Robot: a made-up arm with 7 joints. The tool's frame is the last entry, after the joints.
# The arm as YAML. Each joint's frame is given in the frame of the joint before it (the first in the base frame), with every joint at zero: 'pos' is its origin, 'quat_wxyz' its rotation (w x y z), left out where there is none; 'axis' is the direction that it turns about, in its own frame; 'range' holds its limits. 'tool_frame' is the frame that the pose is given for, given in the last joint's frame.
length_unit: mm
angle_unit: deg
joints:
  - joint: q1
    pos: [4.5, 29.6, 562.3]
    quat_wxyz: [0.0, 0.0, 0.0, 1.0]
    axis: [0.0, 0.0, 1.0]
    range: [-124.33, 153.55]
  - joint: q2
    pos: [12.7, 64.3, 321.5]
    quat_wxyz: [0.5, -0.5, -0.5, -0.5]
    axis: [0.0, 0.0, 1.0]
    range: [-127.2, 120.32]
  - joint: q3
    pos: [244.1, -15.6, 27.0]
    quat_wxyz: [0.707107, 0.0, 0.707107, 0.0]
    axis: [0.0, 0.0, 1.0]
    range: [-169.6, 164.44]
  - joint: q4
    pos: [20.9, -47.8, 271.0]
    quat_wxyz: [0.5, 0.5, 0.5, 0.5]
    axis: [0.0, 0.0, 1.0]
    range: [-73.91, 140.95]
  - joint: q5
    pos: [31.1, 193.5, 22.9]
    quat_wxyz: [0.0, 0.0, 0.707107, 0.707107]
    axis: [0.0, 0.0, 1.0]
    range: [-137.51, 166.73]
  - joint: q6
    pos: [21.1, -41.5, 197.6]
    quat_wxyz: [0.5, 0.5, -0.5, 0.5]
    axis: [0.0, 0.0, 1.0]
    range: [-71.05, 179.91]
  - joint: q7
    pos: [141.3, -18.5, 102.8]
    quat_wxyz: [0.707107, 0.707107, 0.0, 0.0]
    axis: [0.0, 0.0, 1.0]
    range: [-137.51, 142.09]
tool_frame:
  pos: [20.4, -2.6, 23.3]
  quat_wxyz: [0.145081, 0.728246, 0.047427, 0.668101]
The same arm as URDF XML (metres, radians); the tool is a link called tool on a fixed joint. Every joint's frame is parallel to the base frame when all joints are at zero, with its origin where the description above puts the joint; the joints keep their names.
<robot name="arm">
  <joint name="tool_joint" type="fixed">
    <parent link="link7"/>
    <child link="tool"/>
    <origin xyz="0.0233 0.0026 0.0204" rpy="-0.1258 -0.103 -0.2675"/>
  </joint>
  <joint name="q7" type="revolute">
    <parent link="link6"/>
    <child link="link7"/>
    <origin xyz="0.0185 -0.1028 0.1413" rpy="0 0 0"/>
    <axis xyz="1 0 0"/>
    <limit lower="-2.4" upper="2.4799"/>
  </joint>
  <joint name="q6" type="revolute">
    <parent link="link5"/>
    <child link="link6"/>
    <origin xyz="0.0211 -0.0415 0.1976" rpy="0 0 0"/>
    <axis xyz="0 -1 0"/>
    <limit lower="-1.2401" upper="3.14"/>
  </joint>
  <joint name="q5" type="revolute">
    <parent link="link4"/>
    <child link="link5"/>
    <origin xyz="-0.0311 0.0229 0.1935" rpy="0 0 0"/>
    <axis xyz="0 0 1"/>
    <limit lower="-2.4" upper="2.91"/>
  </joint>
  <joint name="q4" type="revolute">
    <parent link="link3"/>
    <child link="link4"/>
    <origin xyz="0.0478 0.0209 0.271" rpy="0 0 0"/>
    <axis xyz="0 1 0"/>
    <limit lower="-1.29" upper="2.46"/>
  </joint>
  <joint name="q3" type="revolute">
    <parent link="link2"/>
    <child link="link3"/>
    <origin xyz="0.0156 -0.027 0.2441" rpy="0 0 0"/>
    <axis xyz="0 0 1"/>
    <limit lower="-2.9601" upper="2.87"/>
  </joint>
  <joint name="q2" type="revolute">
    <parent link="link1"/>
    <child link="link2"/>
    <origin xyz="-0.0127 -0.0643 0.3215" rpy="0 0 0"/>
    <axis xyz="0 -1 0"/>
    <limit lower="-2.2201" upper="2.1"/>
  </joint>
  <joint name="q1" type="revolute">
    <parent link="base_link"/>
    <child link="link1"/>
    <origin xyz="0.0045 0.0296 0.5623" rpy="0 0 0"/>
    <axis xyz="0 0 1"/>
    <limit lower="-2.17" upper="2.68"/>
  </joint>
  <link name="base_link"/>
  <link name="link1"/>
  <link name="link2"/>
  <link name="link3"/>
  <link name="link4"/>
  <link name="link5"/>
  <link name="link6"/>
  <link name="link7"/>
  <link name="tool"/>
</robot>

